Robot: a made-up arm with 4 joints.
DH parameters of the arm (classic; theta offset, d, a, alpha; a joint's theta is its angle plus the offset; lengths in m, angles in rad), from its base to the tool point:
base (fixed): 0 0.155 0 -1.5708
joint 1: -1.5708 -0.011 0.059 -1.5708
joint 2: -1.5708 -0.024 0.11 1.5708
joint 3: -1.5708 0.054 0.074 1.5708
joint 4: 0 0.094 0.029 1.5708
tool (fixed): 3.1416 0.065 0 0
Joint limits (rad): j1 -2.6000..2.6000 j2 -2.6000..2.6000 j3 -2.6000..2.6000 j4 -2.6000..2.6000
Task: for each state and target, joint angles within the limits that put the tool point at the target. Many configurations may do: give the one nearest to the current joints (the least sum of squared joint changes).
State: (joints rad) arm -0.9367 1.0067 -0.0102 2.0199
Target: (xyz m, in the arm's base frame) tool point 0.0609 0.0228 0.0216
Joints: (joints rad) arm -1.7209 0.2579 -0.0716 1.9420
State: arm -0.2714 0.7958 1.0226 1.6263
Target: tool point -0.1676 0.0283 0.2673
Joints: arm 0.1112 1.2283 0.1980 0.7407
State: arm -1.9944 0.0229 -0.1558 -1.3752
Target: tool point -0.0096 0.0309 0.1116
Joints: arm -1.9844 0.5876 0.0957 -1.9412
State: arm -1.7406 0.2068 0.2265 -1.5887
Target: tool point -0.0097 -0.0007 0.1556
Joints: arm -1.6616 -0.1904 -0.3085 -1.8856
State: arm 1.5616 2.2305 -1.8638 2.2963
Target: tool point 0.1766 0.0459 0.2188
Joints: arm 0.7869 2.4595 -1.6771 2.4278
